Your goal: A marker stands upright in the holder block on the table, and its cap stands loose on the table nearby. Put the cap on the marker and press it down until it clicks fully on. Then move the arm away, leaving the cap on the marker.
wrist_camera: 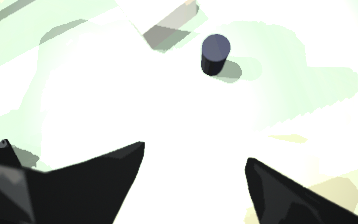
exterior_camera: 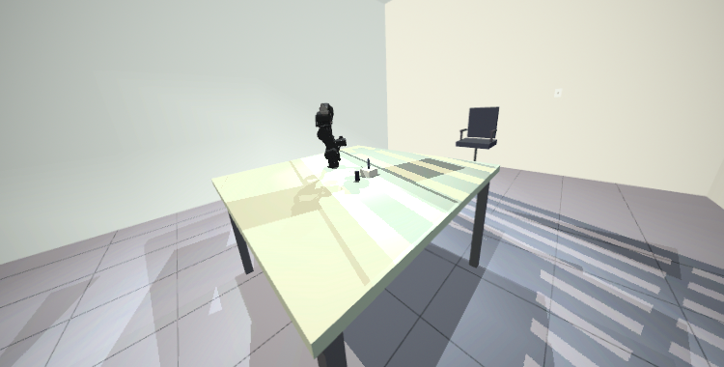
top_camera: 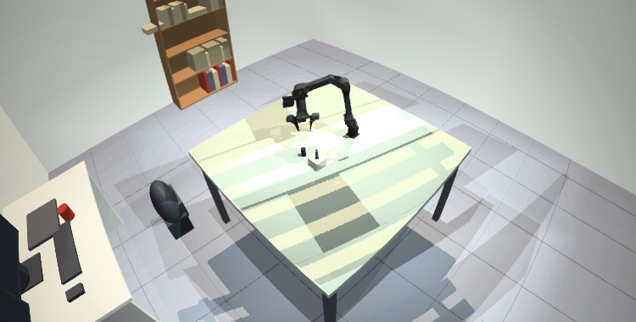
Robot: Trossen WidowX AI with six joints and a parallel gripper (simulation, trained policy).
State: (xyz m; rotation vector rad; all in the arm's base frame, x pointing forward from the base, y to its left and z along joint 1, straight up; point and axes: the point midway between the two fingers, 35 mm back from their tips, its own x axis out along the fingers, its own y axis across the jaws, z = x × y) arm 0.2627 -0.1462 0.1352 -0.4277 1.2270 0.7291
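My gripper tip is 7 cm short of the dark cap, 6 cm to the right of it and 8 cm above it. The rest, counted from my gripper tip: white holder block 6 cm ahead, 16 cm to the left, 8 cm below.
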